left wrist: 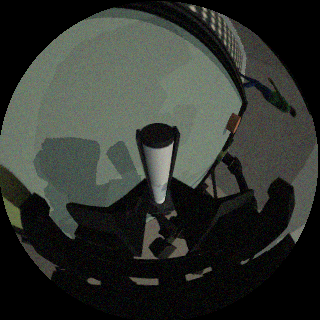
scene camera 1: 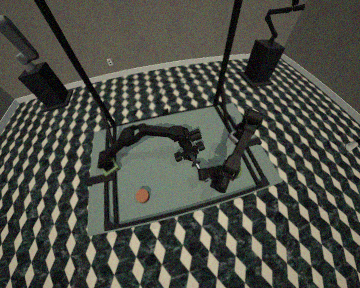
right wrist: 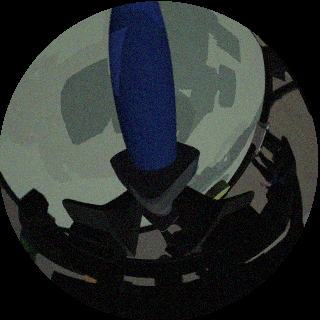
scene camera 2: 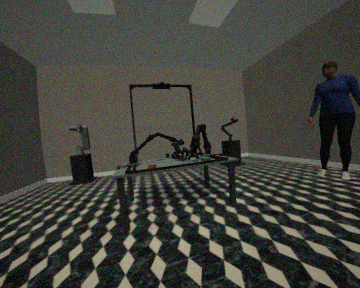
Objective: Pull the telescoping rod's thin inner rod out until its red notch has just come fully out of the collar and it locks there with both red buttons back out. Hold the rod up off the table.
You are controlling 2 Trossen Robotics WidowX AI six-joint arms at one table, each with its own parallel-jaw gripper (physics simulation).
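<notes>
The rod's white inner rod [left wrist: 159, 170] [scene camera 1: 198, 166] with a black end cap [left wrist: 158, 135] stands between the left gripper's fingers. My left gripper [left wrist: 158, 180] [scene camera 1: 201, 171] is shut on it. The blue outer tube [right wrist: 147, 100] runs up the right wrist view from a dark grey collar [right wrist: 155, 187]. My right gripper [right wrist: 157, 182] [scene camera 1: 192, 159] is shut on the collar, near its narrow part. The rod's shadows fall apart from it, so it seems to be off the table. The red buttons and the red notch do not show; fingers and collar block that part.
An orange disc [scene camera 1: 142, 195] [scene camera 2: 152, 166] [left wrist: 233, 123] lies near the table's front left. A green disc [scene camera 1: 238, 173] lies partly hidden beside the left arm. A green bracket [scene camera 1: 111, 169] is by the right arm's base. Black frame posts [scene camera 1: 227, 55] rise behind the table.
</notes>
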